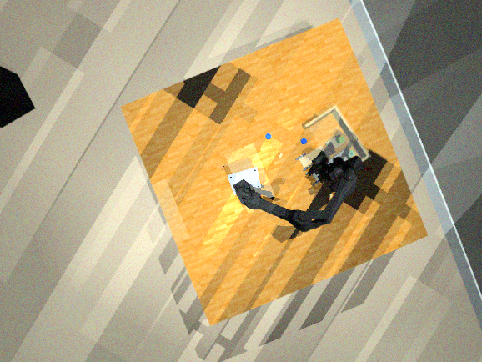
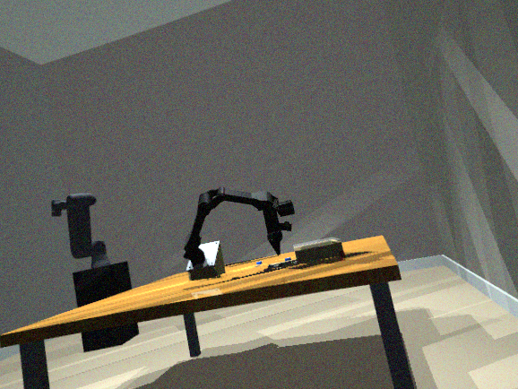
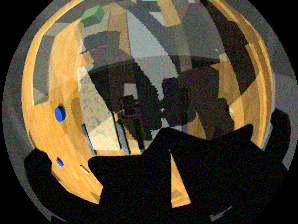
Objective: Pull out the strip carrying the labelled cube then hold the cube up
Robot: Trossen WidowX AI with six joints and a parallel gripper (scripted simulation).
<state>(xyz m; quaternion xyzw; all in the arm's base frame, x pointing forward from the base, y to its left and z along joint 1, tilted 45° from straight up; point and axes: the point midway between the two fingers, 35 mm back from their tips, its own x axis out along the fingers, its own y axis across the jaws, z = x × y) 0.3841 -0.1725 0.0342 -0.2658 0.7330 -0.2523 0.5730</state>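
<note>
Right now my gripper tip is 11 cm to the left of the pink piece, 4 cm past it and 4 cm above it. Also, from my gripper tip: tan piece (18 cm to the left, 13 cm behind, 4 cm below); red piece (25 cm ahead, 11 cm to the right, 3 cm below).
</note>
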